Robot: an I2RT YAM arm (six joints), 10 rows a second.
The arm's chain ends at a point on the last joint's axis. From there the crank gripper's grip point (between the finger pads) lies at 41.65 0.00 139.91 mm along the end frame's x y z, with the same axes.
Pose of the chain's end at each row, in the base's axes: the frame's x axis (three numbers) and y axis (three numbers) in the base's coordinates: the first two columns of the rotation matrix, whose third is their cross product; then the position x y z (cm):
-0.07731, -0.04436, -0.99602, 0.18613, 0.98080, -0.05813, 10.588, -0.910, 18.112
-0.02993, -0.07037, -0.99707, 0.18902, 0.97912, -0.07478, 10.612, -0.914, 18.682
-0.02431, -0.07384, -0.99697, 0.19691, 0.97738, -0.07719, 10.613, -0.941, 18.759
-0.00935, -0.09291, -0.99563, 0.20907, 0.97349, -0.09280, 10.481, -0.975, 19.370
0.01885, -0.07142, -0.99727, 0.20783, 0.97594, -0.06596, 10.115, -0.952, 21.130
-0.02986, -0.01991, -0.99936, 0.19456, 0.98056, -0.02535, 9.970, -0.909, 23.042
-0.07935, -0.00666, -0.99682, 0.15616, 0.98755, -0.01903, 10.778, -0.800, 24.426
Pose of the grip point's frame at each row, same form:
-0.07731, -0.04436, -0.99602, 0.18613, 0.98080, -0.05813, 23.970, -3.751, 13.018
-0.02993, -0.07037, -0.99707, 0.18902, 0.97912, -0.07478, 24.220, -3.875, 14.305
-0.02431, -0.07384, -0.99697, 0.19691, 0.97738, -0.07719, 24.225, -4.021, 14.478
-0.00935, -0.09291, -0.99563, 0.20907, 0.97349, -0.09280, 24.123, -4.286, 15.368
0.01885, -0.07142, -0.99727, 0.20783, 0.97594, -0.06596, 23.877, -4.132, 17.441
-0.02986, -0.01991, -0.99936, 0.19456, 0.98056, -0.02535, 23.563, -3.723, 18.524
-0.07935, -0.00666, -0.99682, 0.15616, 0.98755, -0.01903, 24.222, -3.027, 19.192

